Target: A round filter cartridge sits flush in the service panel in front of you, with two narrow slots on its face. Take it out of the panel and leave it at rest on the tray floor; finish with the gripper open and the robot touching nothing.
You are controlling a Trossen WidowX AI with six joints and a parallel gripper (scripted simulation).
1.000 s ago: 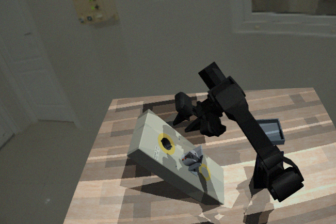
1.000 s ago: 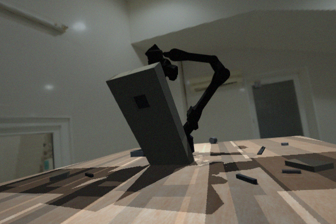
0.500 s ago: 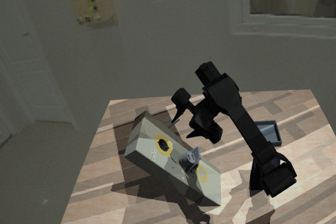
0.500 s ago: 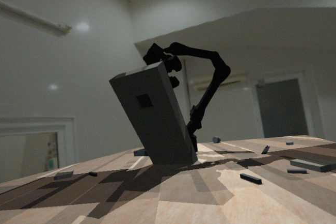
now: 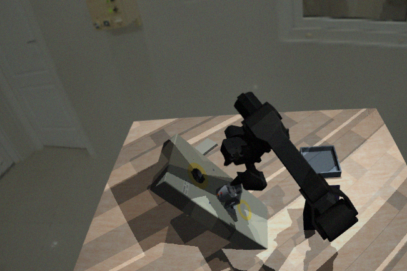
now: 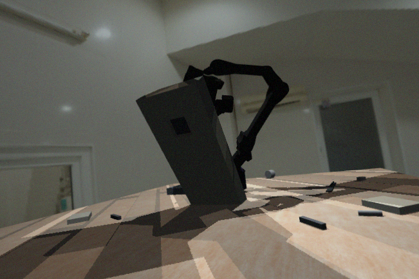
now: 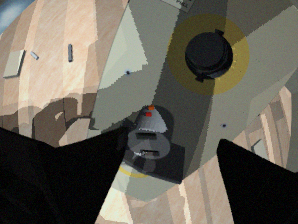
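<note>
Now: gripper tip 7 cm above the filter cartridge and 1 cm short of it. Also, from my gripper tip: blue-grey tray (35 cm behind, 27 cm to the right, 27 cm below).
</note>
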